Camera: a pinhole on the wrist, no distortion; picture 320 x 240 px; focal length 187.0 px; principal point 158.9 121.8 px. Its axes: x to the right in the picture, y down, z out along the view. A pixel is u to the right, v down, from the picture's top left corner.
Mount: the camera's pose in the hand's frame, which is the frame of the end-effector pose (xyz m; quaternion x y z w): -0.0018 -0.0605 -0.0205 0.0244 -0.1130 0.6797 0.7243
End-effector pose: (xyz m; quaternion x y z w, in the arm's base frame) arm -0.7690 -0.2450 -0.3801 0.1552 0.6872 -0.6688 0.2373
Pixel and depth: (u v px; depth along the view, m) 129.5 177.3 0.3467
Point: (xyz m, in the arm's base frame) -0.6980 -0.5310 -0.1518
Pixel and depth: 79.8 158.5 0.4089
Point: -0.7689 -0.5789 -0.0465
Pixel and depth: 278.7 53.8 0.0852
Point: -0.7906 -0.3249 -0.3689
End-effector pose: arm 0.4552 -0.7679 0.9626 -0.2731 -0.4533 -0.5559 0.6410
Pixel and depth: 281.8 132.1 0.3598
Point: 0.4535 -0.3980 1.0932
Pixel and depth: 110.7 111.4 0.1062
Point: 0.3303 -0.7210 0.9705
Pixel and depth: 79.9 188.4 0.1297
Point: 0.3025 -0.6917 0.9217
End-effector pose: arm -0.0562 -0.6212 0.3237 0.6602 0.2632 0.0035 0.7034
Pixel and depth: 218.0 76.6 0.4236
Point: 0.1432 -1.0042 0.2846
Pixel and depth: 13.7 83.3 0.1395
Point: -0.0840 -0.7354 0.1401
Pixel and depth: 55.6 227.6 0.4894
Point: -0.3580 -1.1395 0.0797
